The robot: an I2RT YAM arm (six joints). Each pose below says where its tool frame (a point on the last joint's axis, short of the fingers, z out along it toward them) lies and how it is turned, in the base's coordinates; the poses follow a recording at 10 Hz.
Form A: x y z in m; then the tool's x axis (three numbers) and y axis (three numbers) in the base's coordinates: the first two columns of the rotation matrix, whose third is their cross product.
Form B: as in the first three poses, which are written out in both.
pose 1, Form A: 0.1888 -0.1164 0.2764 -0.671 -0.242 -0.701 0.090 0.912 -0.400
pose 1, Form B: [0.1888 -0.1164 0.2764], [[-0.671 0.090 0.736], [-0.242 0.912 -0.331], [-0.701 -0.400 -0.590]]
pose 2, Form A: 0.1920 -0.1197 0.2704 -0.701 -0.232 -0.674 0.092 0.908 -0.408
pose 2, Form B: [0.1920 -0.1197 0.2704], [[-0.701 0.092 0.707], [-0.232 0.908 -0.348], [-0.674 -0.408 -0.615]]
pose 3, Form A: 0.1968 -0.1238 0.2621 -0.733 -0.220 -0.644 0.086 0.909 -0.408
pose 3, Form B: [0.1968 -0.1238 0.2621], [[-0.733 0.086 0.675], [-0.220 0.909 -0.354], [-0.644 -0.408 -0.647]]
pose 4, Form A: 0.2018 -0.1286 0.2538 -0.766 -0.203 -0.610 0.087 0.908 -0.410
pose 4, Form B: [0.2018 -0.1286 0.2538], [[-0.766 0.087 0.637], [-0.203 0.908 -0.367], [-0.610 -0.410 -0.678]]
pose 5, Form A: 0.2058 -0.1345 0.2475 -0.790 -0.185 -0.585 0.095 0.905 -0.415
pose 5, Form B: [0.2058 -0.1345 0.2475], [[-0.790 0.095 0.606], [-0.185 0.905 -0.383], [-0.585 -0.415 -0.697]]
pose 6, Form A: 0.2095 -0.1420 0.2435 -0.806 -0.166 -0.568 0.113 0.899 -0.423
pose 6, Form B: [0.2095 -0.1420 0.2435], [[-0.806 0.113 0.581], [-0.166 0.899 -0.405], [-0.568 -0.423 -0.706]]
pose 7, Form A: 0.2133 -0.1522 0.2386 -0.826 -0.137 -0.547 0.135 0.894 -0.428
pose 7, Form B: [0.2133 -0.1522 0.2386], [[-0.826 0.135 0.548], [-0.137 0.894 -0.427], [-0.547 -0.428 -0.720]]
